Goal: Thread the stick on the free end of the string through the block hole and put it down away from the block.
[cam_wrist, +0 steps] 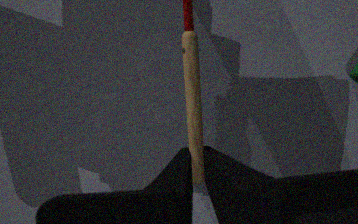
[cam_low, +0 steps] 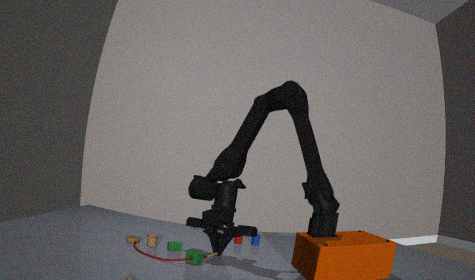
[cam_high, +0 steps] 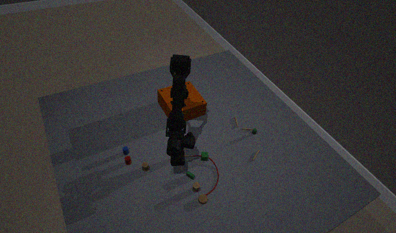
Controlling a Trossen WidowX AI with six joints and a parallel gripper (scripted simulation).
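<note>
Now: the thin wooden stick 20 mm ahead of my gripper tip, 40 mm to the left of it and 10 mm above it. The rest, counted from my gripper tip: blue piece: 140 mm behind, 210 mm to the right, 20 mm above; then round wooden button: 240 mm ahead, 20 mm to the right, 10 mm above; then red piece: 90 mm behind, 220 mm to the right, 20 mm above.
</note>
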